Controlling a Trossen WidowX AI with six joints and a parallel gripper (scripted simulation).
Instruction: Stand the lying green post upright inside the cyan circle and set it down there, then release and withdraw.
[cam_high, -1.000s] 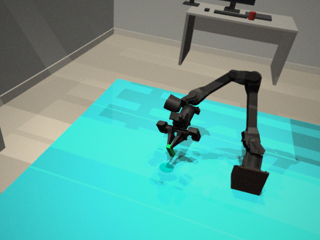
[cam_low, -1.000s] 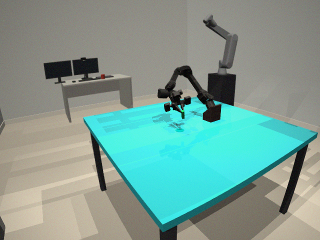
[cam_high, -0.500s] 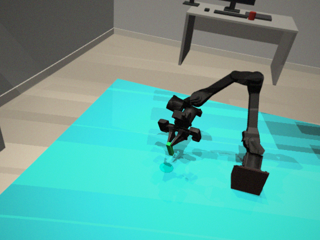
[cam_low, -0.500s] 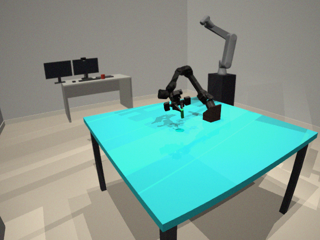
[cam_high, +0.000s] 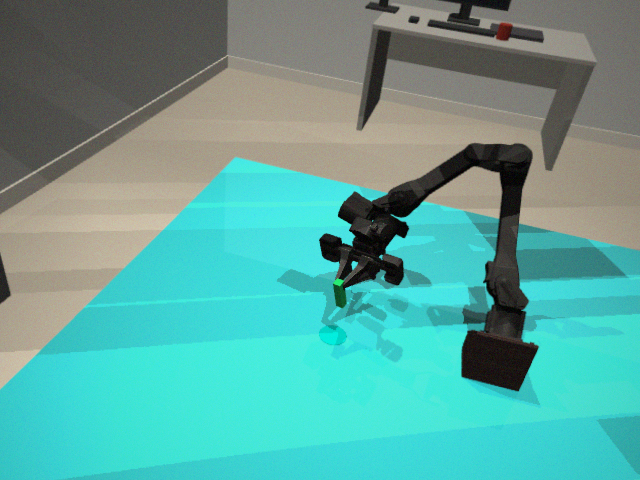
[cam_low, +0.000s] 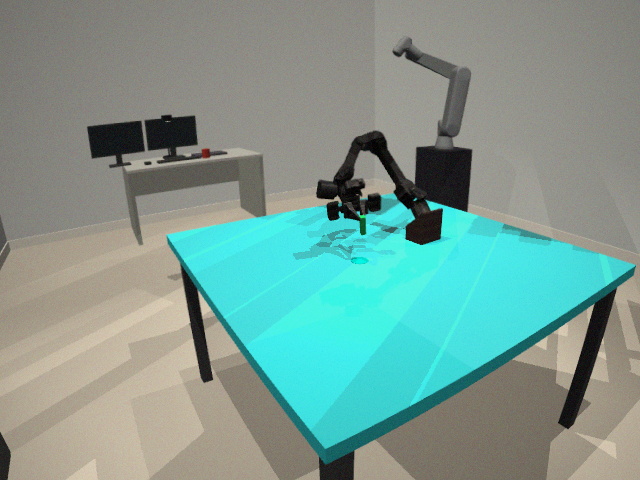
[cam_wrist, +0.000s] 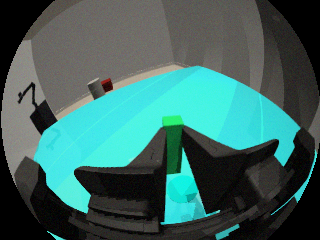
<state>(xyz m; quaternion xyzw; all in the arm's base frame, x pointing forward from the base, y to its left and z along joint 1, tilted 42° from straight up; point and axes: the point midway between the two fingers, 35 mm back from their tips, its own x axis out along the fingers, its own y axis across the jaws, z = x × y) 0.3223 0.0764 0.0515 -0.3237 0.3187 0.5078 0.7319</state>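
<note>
Right now the cyan circle is 2 cm to the right of my gripper tip and 15 cm below it. From my gripper tip the other things lie so: green post (2 cm below).
</note>
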